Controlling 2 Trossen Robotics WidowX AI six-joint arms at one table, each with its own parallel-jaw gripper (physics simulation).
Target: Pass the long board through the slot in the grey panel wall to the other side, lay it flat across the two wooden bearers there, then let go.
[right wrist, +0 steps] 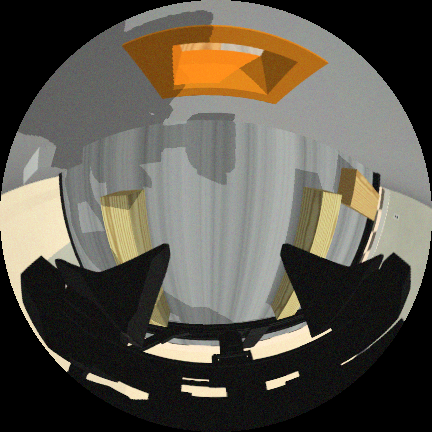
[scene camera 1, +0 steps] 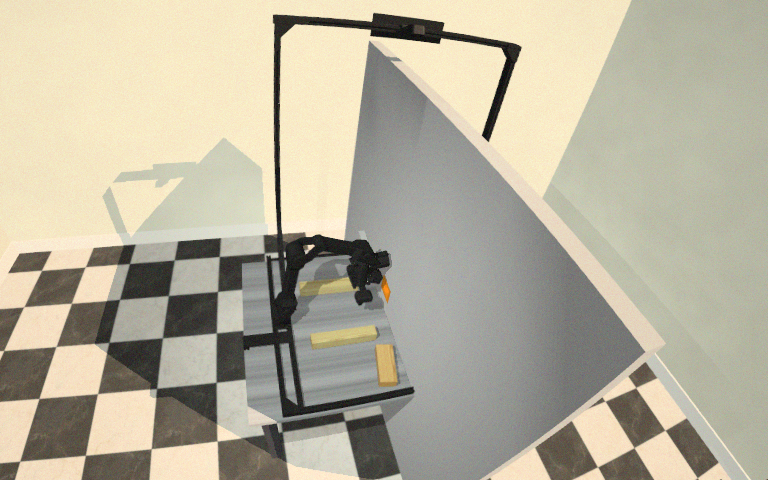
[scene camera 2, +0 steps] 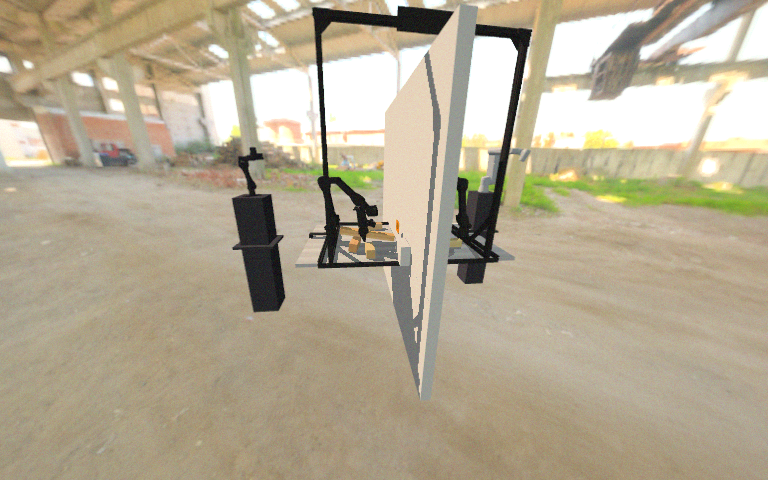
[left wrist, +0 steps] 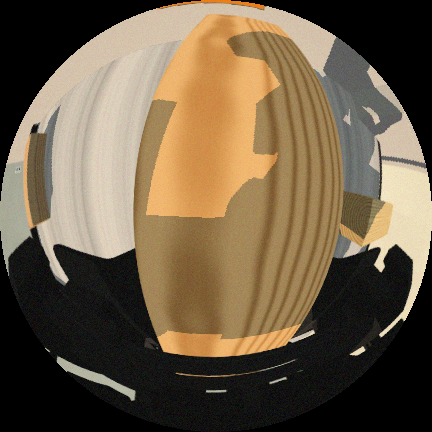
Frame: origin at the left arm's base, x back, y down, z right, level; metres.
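Where they show: left gripper, fingertip midpoint: (scene camera 2: 364,240); right gripper, fingertip midpoint: (right wrist: 227,250); right arm's base, origin of the base link: (right wrist: 229,334) (scene camera 1: 281,322) (scene camera 2: 463,235).
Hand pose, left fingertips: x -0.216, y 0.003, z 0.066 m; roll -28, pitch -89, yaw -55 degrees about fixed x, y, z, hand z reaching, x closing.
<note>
Each offset is from my left fingertips to the top centre of the thing. "pt": to the spot under its first point.
The long board (scene camera 2: 386,236) (left wrist: 210,150) lies lengthwise between the fingers of my left gripper (scene camera 2: 364,236) (left wrist: 224,232), which is shut on it. Its far end points at the panel wall (scene camera 1: 481,254) (scene camera 2: 416,141) (right wrist: 300,117), below the slot's orange frame {pt dz -0.006, dx -0.256, dy -0.062 m} (scene camera 1: 386,289) (scene camera 2: 397,226) (right wrist: 145,65). I cannot tell whether the board is lifted. A wood-coloured strip shows through the slot in the right wrist view. On the other side, my right gripper (scene camera 1: 363,296) (right wrist: 227,250) is open and empty above the table, between two parallel wooden bearers {dz +0.091, dx -0.480, dy -0.028 m} (scene camera 1: 325,287) {dz -0.173, dx -0.470, dy -0.028 m} (scene camera 1: 343,337) (right wrist: 125,225) (right wrist: 327,215).
A wooden block {dz -0.319, dx -0.341, dy -0.022 m} (scene camera 1: 386,365) (right wrist: 364,195) lies near the wall beside the bearers. On the board's side, other blocks {dz +0.077, dx +0.061, dy -0.039 m} (scene camera 2: 353,244) {dz +0.192, dx -0.020, dy -0.034 m} (scene camera 2: 370,250) {pt dz -0.290, dx -0.062, dy +0.005 m} (left wrist: 39,180) (left wrist: 367,217) lie around the board. A black frame (scene camera 1: 277,141) (scene camera 2: 322,101) rises over the table and wall.
</note>
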